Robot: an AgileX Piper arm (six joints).
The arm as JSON. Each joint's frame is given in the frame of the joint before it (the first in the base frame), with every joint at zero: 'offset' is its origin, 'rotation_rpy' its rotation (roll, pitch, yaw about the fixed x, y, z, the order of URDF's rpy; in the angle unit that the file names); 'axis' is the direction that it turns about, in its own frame. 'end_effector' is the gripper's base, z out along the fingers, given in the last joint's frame.
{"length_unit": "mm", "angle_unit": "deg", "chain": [
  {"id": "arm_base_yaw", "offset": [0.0, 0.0, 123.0], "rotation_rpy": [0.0, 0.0, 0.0], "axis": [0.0, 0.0, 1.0]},
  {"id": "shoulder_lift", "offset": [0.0, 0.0, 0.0], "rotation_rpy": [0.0, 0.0, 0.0], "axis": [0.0, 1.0, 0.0]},
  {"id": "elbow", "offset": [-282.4, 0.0, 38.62], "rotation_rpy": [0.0, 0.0, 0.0], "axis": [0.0, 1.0, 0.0]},
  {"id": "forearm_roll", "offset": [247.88, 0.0, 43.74], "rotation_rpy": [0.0, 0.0, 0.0], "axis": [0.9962, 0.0, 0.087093]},
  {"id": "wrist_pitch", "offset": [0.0, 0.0, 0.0], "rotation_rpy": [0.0, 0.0, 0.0], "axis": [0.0, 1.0, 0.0]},
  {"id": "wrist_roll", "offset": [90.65, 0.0, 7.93], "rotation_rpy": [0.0, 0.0, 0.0], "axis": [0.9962, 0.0, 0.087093]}
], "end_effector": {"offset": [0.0, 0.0, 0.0], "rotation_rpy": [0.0, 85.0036, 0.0]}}
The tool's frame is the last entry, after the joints.
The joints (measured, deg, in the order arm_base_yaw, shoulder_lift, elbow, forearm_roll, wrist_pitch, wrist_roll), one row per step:
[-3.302 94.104 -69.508 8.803 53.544 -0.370]
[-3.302 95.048 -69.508 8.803 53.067 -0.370]
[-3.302 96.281 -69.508 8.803 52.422 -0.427]
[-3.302 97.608 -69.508 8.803 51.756 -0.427]
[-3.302 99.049 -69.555 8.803 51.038 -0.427]
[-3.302 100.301 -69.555 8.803 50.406 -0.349]
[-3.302 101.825 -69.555 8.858 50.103 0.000]
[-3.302 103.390 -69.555 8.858 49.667 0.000]
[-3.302 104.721 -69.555 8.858 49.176 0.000]
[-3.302 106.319 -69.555 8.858 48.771 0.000]
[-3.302 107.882 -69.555 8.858 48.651 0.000]
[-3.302 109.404 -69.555 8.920 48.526 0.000]
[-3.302 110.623 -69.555 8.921 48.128 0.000]
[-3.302 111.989 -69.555 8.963 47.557 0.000]
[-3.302 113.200 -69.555 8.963 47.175 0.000]
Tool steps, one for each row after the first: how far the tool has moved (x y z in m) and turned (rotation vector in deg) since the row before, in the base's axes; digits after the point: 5 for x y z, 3 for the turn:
[0.00280 -0.00023 -0.00523 0.002 0.473 -0.069]
[0.00356 -0.00030 -0.00690 -0.018 0.591 -0.038]
[0.00363 -0.00031 -0.00754 0.000 0.670 -0.094]
[0.00388 -0.00033 -0.00808 -0.005 0.686 -0.101]
[0.00310 -0.00028 -0.00729 0.015 0.637 -0.163]
[0.00285 -0.00015 -0.00913 0.182 1.257 -0.403]
[0.00286 -0.00023 -0.00943 0.034 1.134 -0.059]
[0.00242 -0.00022 -0.00806 0.012 0.847 -0.066]
[0.00237 -0.00020 -0.00980 0.037 1.198 -0.053]
[0.00163 -0.00011 -0.00972 0.073 1.443 -0.016]
[0.00135 -0.00003 -0.00950 0.121 1.394 -0.051]
[0.00136 -0.00014 -0.00760 0.013 0.826 -0.051]
[0.00153 -0.00013 -0.00854 0.027 0.802 -0.096]
[0.00099 -0.00012 -0.00763 0.011 0.834 -0.047]

